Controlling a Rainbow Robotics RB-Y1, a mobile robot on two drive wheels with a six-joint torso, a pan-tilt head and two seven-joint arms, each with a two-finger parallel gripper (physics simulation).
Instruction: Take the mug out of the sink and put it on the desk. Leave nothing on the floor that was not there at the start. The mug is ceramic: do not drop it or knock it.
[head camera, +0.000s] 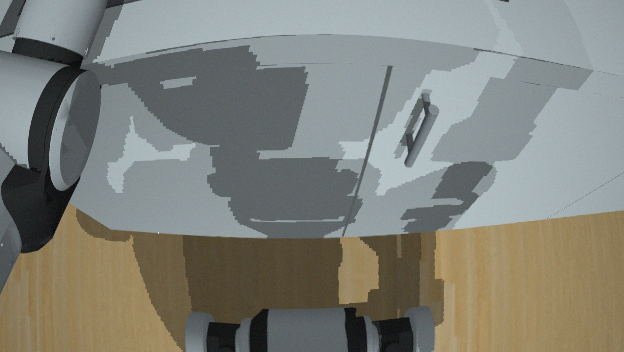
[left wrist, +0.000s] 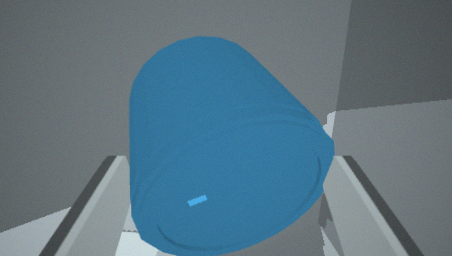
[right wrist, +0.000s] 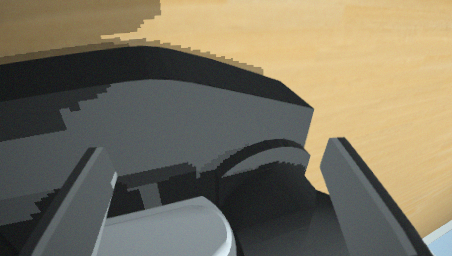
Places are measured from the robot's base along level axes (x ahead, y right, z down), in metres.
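Where they show: left gripper, between the fingertips: (left wrist: 229, 170); right gripper, between the fingertips: (right wrist: 218, 157).
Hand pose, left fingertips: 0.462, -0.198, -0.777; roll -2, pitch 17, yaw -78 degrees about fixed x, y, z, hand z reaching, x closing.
Each offset is from my left fingertips to the centre of the thing, as dx, dy, dz. "pt": to the spot under its first point. Level surfaces: height alone.
The blue mug {+0.025, -0.004, +0.026} (left wrist: 215, 85) fills the middle of the left wrist view, tilted, with its round underside facing the camera. Its handle does not show. My left gripper (left wrist: 229, 170) has one finger on each side of the mug, both close against its sides, and is shut on it. Grey surfaces surround the mug; whether it touches them cannot be told. My right gripper (right wrist: 218, 157) is open and empty, in front of dark and grey parts of the robot's own body. The mug and the left gripper do not show in the head view, and the desk cannot be made out.
In the head view, a pale cabinet front {pt -0.176, +0.220, +0.029} (head camera: 320, 110) with a bar handle {pt -0.208, +0.316, +0.017} (head camera: 421, 135) stands before the robot. My left arm (head camera: 40, 110) reaches along the picture's left edge. The robot's own body {pt -0.392, +0.199, +0.201} (head camera: 307, 330) shows at the bottom, over the wooden floor {dz +0.777} (head camera: 525, 290) (right wrist: 380, 75).
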